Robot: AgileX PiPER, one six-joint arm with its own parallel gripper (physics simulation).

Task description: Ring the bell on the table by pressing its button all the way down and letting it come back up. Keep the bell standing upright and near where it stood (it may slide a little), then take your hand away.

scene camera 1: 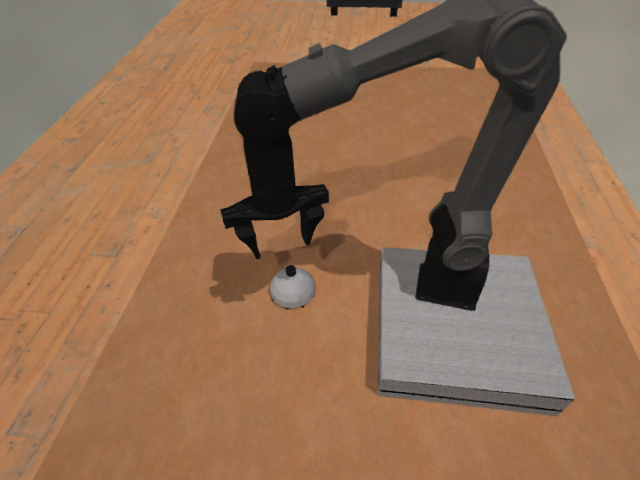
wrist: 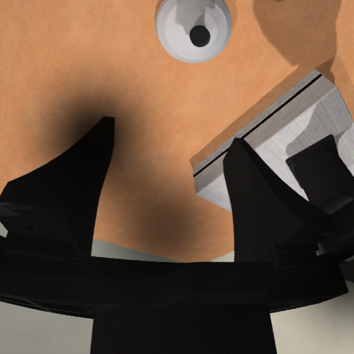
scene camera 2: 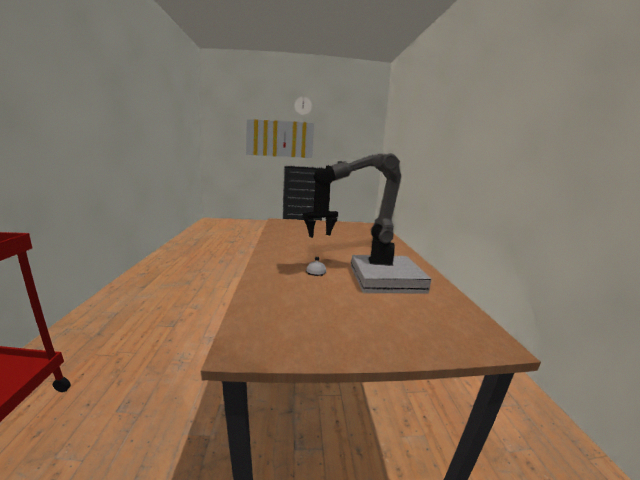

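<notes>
A light grey dome bell (scene camera 1: 292,290) (scene camera 2: 315,269) (wrist: 173,30) stands upright on the brown table. Its black button (scene camera 1: 291,270) (scene camera 2: 316,258) (wrist: 200,36) sticks up from the top. My gripper (scene camera 1: 283,250) (scene camera 2: 320,236) (wrist: 173,140) points down with its two black fingers wide apart and nothing between them. It hangs above the table, higher than the button and apart from the bell. In the wrist view the bell shows at the top edge, beyond the fingertips, with its upper rim cut off.
The arm's base stands on a grey slab (scene camera 1: 465,351) (scene camera 2: 397,283) (wrist: 220,187) to the right of the bell in both scene views. The brown table (scene camera 1: 232,403) (scene camera 2: 361,335) has a long left edge beside the bell. A red cart (scene camera 2: 33,304) stands on the floor at the left.
</notes>
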